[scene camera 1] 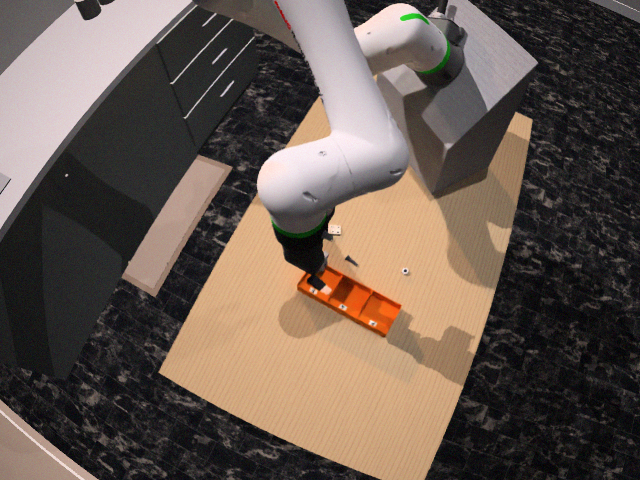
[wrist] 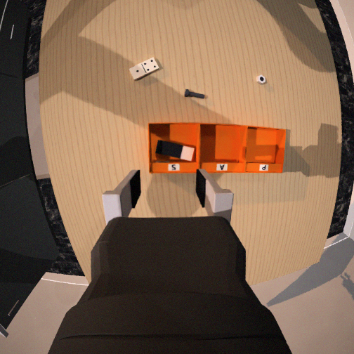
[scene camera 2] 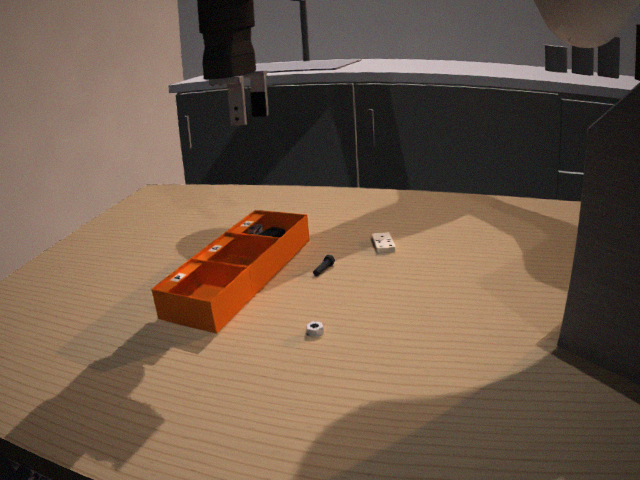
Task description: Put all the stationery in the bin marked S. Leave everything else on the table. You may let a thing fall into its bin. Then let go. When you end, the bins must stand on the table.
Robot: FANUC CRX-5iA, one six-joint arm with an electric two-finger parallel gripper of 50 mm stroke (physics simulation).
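Frame: origin at the arm's base, x ahead, y left, z up, level; metres.
Where they show: gripper, between the fingertips: (scene camera 2: 250,120); arm's base, origin of its link: (scene camera 1: 438,60).
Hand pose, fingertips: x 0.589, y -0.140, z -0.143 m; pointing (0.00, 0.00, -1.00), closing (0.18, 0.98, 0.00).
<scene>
Things, the pixels of their top centre, and the offset from my fingertips. "spot": a spot on its surface instead.
- orange bin marked S, a spot on its surface: (scene camera 2: 297,236) spot: 0.056 m back, 0.014 m left, 0.160 m down
- black eraser with a pale end, centre of its top: (scene camera 2: 263,236) (scene camera 1: 319,284) 0.008 m back, 0.012 m left, 0.162 m down
- small dark grey thing, centre of its top: (scene camera 2: 254,226) 0.014 m ahead, 0.015 m right, 0.160 m down
- white domino, centre of its top: (scene camera 2: 383,239) (scene camera 1: 331,229) 0.169 m back, 0.015 m right, 0.174 m down
- dark bolt, centre of its top: (scene camera 2: 322,260) (scene camera 1: 352,259) 0.101 m back, 0.066 m left, 0.168 m down
- white hex nut, centre of its top: (scene camera 2: 314,325) (scene camera 1: 405,270) 0.120 m back, 0.207 m left, 0.173 m down
The orange bin marked S (scene camera 1: 301,288) (scene camera 2: 297,236) (wrist: 150,145) is at one end of a joined row of three, upright on the table. A black eraser with a pale end (scene camera 1: 316,283) (scene camera 2: 273,232) (wrist: 174,149) lies in it. A small dark grey thing (scene camera 2: 254,228) shows beside the eraser in scene camera 2, too unclear to name; I cannot make it out in the wrist view. My gripper (scene camera 2: 249,119) (wrist: 167,180) is open and empty, high above the table near the S bin's label side. In scene camera 1 the arm hides most of the fingers.
The bins marked A (wrist: 208,167) and P (wrist: 275,168) look empty. A white domino (scene camera 1: 334,229) (scene camera 2: 383,242) (wrist: 144,68), a dark bolt (scene camera 1: 351,260) (scene camera 2: 324,265) (wrist: 194,94) and a white hex nut (scene camera 1: 405,271) (scene camera 2: 314,329) (wrist: 261,79) lie apart on the table beyond the bins' unlabelled side.
</scene>
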